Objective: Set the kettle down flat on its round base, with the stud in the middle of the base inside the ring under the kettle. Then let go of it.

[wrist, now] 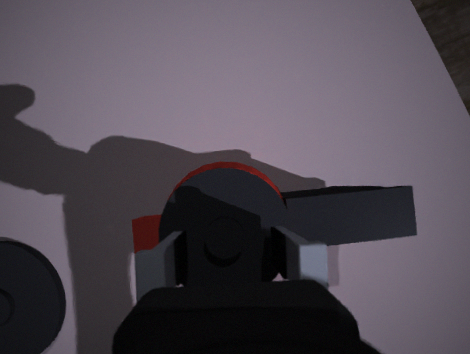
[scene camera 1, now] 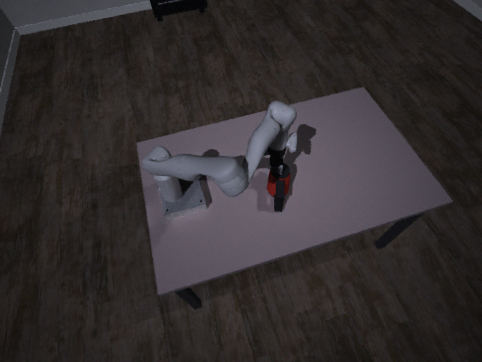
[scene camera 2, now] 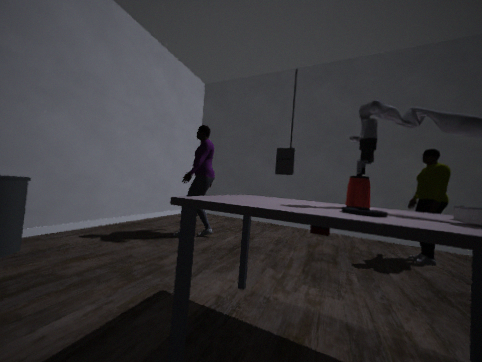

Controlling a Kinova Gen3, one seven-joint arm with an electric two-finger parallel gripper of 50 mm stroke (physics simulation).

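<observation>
The red kettle stands upright on the table, apart from its base. Its dark lid has a round knob. Its dark handle points right in the wrist view, and the red spout points left. The dark round base lies on the table, at the left edge of the wrist view, with its round stud partly cut off. My gripper is open above the lid, a finger on either side of the knob. The ring under the kettle is hidden.
The table carries the arm's mount. The table's edge shows at the upper right of the wrist view. Two people, one in purple and one in yellow-green, stand beyond the table.
</observation>
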